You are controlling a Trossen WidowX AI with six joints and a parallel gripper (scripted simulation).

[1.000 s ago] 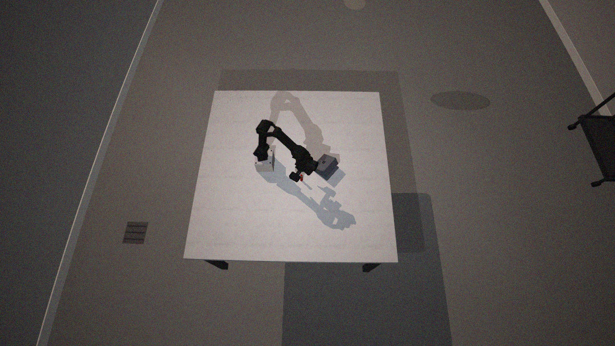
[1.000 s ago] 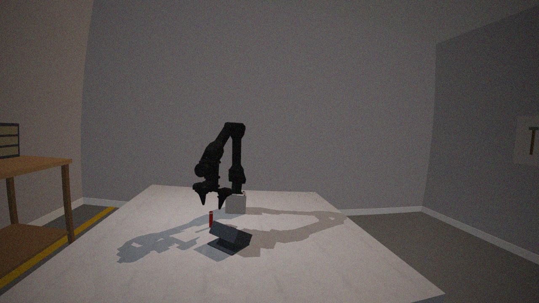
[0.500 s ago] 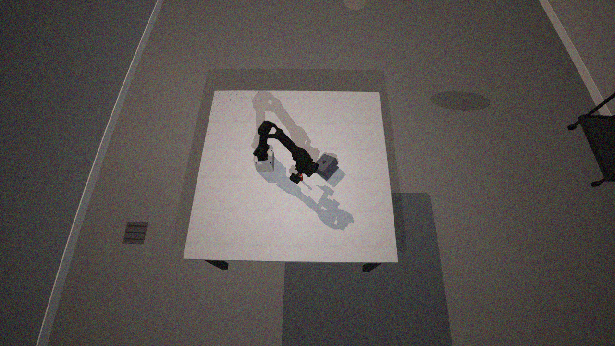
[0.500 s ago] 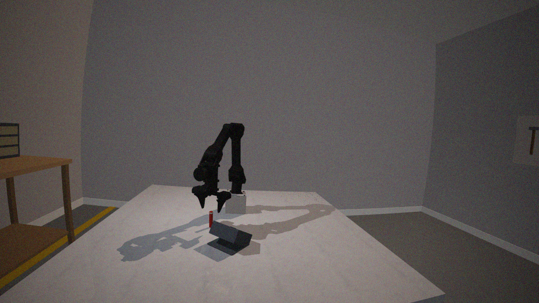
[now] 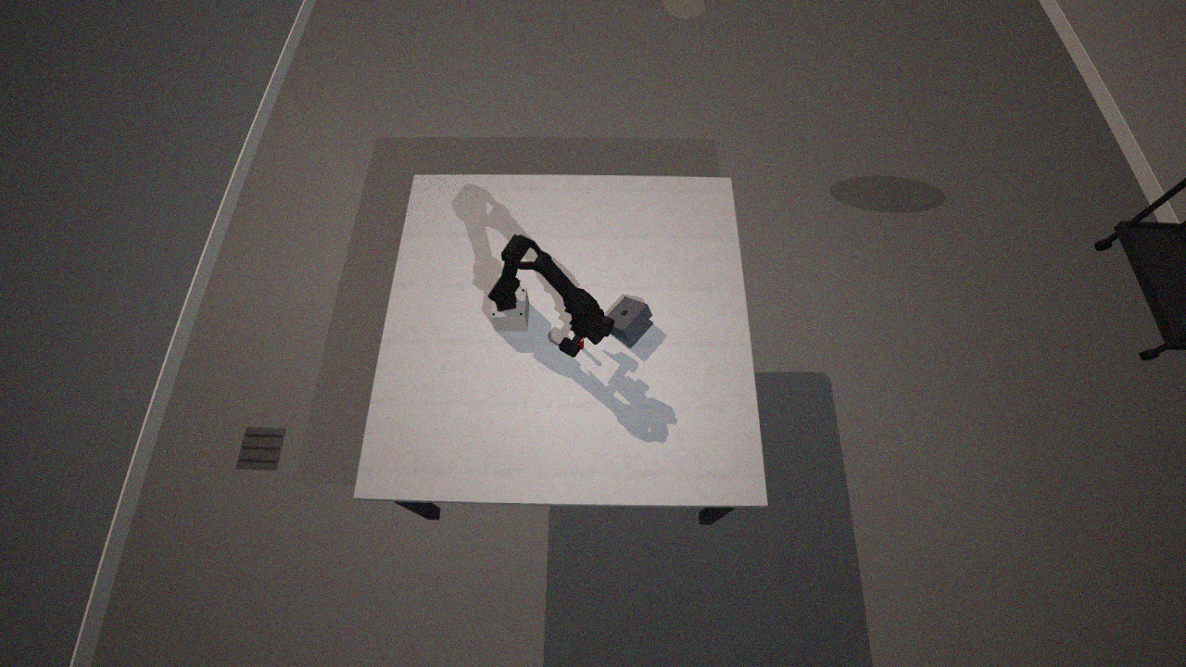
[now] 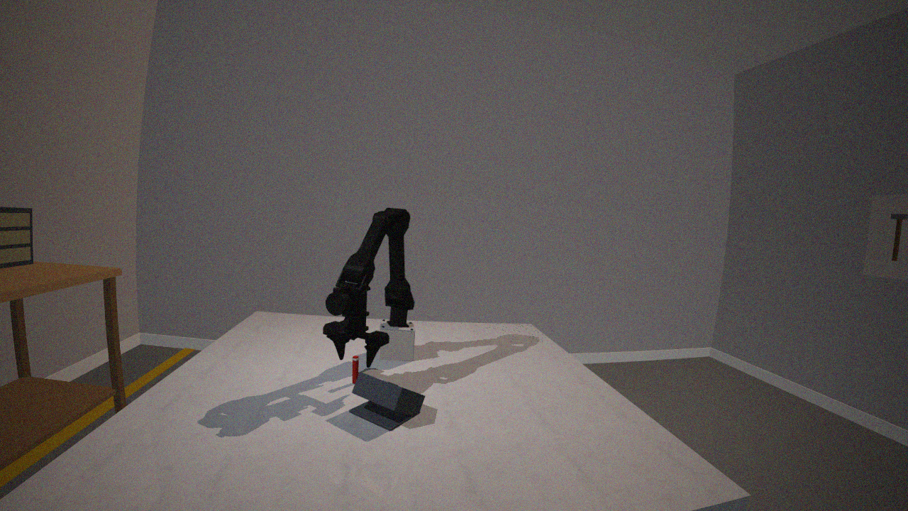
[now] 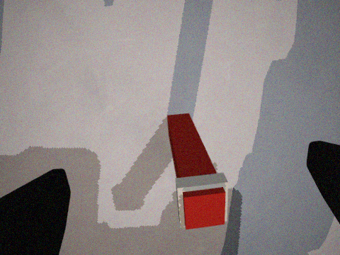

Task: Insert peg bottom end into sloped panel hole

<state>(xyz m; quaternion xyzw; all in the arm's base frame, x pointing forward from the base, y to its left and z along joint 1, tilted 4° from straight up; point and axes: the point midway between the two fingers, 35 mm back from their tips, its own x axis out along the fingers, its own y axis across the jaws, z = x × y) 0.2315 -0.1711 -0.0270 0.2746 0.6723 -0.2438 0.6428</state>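
Now: gripper tip right at the peg. Also, from my gripper tip: panel 17 cm ahead, 6 cm to the left, 2 cm below.
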